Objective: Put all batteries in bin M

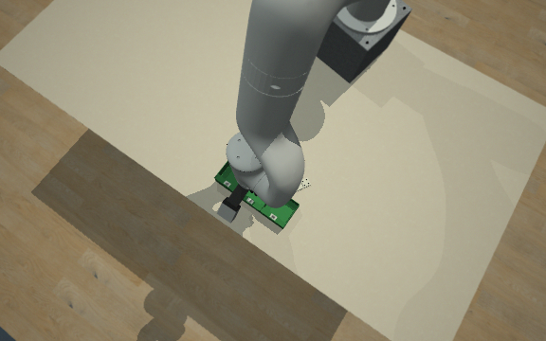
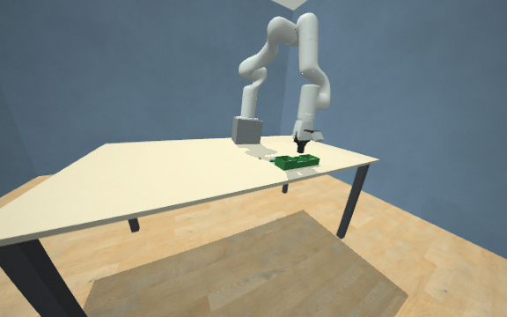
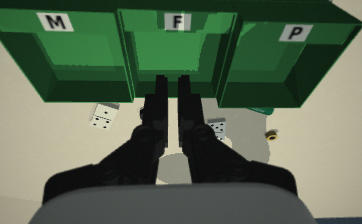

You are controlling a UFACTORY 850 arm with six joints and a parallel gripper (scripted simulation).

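My hand is 70 mm above the row of green bins. The rest, counted from my hand: white die (120 mm behind, 70 mm to the left, 90 mm below); green AA battery (60 mm behind, 120 mm to the right, 80 mm below); small black piece (110 mm behind, 20 mm to the left, 90 mm below).
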